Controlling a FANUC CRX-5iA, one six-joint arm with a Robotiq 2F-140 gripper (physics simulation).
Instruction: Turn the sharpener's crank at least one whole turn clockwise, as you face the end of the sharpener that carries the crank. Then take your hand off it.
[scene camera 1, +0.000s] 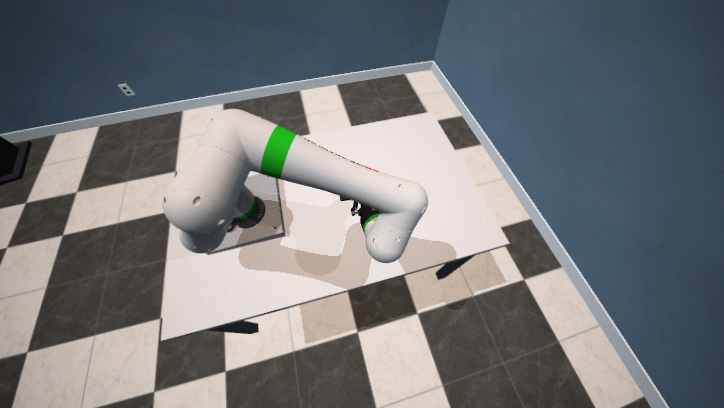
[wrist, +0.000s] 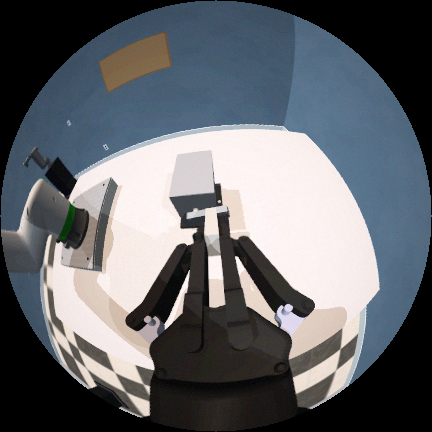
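Where they show: gripper, fingertip midpoint: (wrist: 211, 216); arm's base, origin of the base link: (scene camera 1: 248, 211) (wrist: 78, 228).
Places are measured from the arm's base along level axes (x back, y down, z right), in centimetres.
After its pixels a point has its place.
Observation:
The sharpener, a light grey box (wrist: 192, 175) {x -44.7, y -9.2, z 6.5 cm} with a dark front, stands on the table in the wrist view, just beyond the fingertips. Its light metal crank arm (wrist: 196, 214) lies across the front, almost level, with its right end a little higher. A dark part, probably the crank's knob, meets the outline of the right fingertip; whether they touch cannot be told. My gripper (wrist: 211, 216) {x -45.8, y -7.7, z 14.5 cm} is shut and empty, its fingers pointing at the crank end. In the scene camera view the forearm hides the sharpener, and the fingertips do not show clearly.
The white table (scene camera 1: 430, 152) {x -91.7, y 3.6, z 1.1 cm} (wrist: 310, 200) {x -75.9, y 3.6, z 12.8 cm} bears the arm's grey mounting plate (scene camera 1: 277, 205) {x -12.3, y -1.0, z 2.6 cm} (wrist: 106, 225) {x -13.6, y 3.3, z 1.0 cm} to the left of the sharpener. The arm's base and upper arm (scene camera 1: 202, 177) {x -7.6, y -57.3, z 28.1 cm} rise there. Blue walls (scene camera 1: 607, 126) stand behind and to the right of the table.

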